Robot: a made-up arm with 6 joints.
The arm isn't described. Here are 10 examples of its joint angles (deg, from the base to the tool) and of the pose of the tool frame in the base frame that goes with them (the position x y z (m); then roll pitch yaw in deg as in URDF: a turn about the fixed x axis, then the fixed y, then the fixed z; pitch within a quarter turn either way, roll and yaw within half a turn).
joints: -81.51 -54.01 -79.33 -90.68 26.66 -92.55
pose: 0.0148 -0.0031 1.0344 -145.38 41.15 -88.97
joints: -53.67 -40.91 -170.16 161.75 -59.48 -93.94
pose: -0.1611 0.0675 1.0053 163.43 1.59 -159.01
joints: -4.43 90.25 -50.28 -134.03 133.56 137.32
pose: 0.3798 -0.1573 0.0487 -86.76 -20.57 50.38
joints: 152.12 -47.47 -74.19 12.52 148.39 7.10
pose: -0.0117 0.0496 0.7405 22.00 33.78 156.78
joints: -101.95 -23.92 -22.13 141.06 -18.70 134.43
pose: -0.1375 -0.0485 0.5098 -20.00 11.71 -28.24
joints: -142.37 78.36 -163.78 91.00 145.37 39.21
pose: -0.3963 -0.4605 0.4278 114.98 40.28 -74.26
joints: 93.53 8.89 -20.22 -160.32 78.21 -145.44
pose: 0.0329 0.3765 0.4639 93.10 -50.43 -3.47
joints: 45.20 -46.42 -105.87 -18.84 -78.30 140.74
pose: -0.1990 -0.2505 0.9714 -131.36 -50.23 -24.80
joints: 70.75 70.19 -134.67 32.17 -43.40 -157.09
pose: 0.3962 0.6066 0.5393 -96.56 34.10 121.59
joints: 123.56 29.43 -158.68 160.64 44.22 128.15
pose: -0.3087 0.4981 0.9832 -153.72 1.85 -121.56
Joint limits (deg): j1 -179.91..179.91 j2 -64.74..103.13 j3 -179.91..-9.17 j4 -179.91..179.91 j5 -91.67..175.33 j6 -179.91..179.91
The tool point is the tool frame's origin. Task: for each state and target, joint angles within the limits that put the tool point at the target. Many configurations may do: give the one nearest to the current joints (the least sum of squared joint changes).
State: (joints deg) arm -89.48 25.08 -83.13 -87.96 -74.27 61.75
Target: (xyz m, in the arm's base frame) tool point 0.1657 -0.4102 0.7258
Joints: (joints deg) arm -85.64 27.99 -83.91 -86.06 -70.88 62.02
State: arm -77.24 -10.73 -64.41 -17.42 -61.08 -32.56
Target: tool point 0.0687 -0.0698 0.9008
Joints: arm -75.47 -32.92 -28.62 -36.44 -75.43 -34.73
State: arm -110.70 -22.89 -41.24 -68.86 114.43 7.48
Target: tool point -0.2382 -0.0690 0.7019
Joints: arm -107.45 -36.60 -39.55 -63.03 117.90 6.03
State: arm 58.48 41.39 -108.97 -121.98 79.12 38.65
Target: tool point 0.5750 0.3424 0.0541
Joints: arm 38.64 85.99 -110.47 -121.43 75.27 38.86
